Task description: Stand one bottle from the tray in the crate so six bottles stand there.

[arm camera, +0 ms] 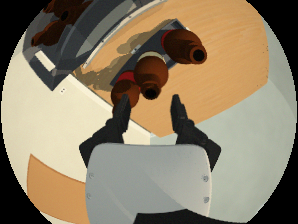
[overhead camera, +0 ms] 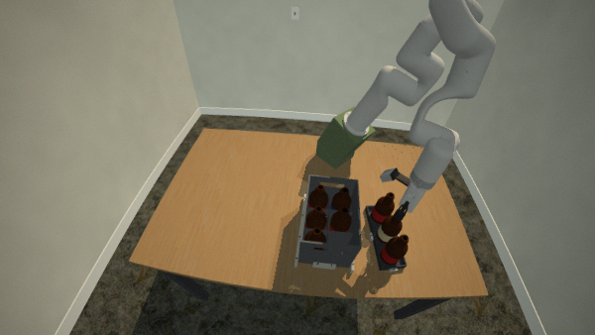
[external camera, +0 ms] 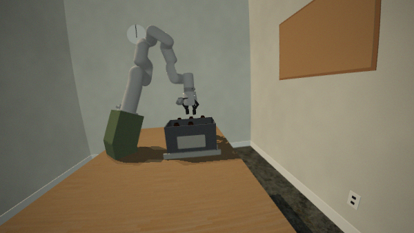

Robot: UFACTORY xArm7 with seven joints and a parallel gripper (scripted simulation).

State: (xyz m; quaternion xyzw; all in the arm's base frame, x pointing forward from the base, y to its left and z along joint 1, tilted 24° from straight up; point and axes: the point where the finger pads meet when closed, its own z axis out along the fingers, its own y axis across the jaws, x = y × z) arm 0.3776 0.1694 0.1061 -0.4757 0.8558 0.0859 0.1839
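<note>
Right now the bottle is 110 mm below my hand. The rest, counted from my hand: grey crate: 240 mm to the right, 110 mm below, 30 mm ahead; narrow tray: 180 mm below.
</note>
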